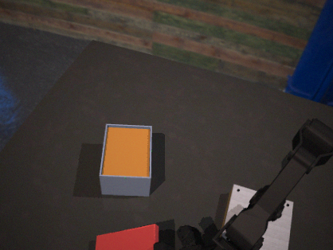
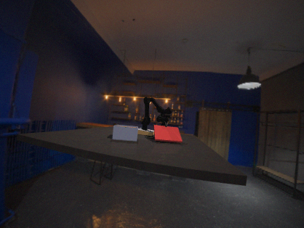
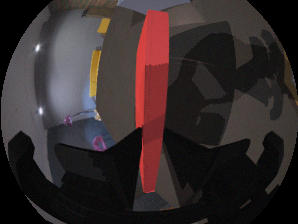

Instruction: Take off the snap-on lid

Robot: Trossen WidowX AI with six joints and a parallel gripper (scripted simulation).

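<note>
My gripper tip is 7 cm short of the red lid, 2 cm to the right of it and 4 cm above it. Also, from my gripper tip: grey-blue storage box: 21 cm ahead, 30 cm to the right, 6 cm below.
</note>
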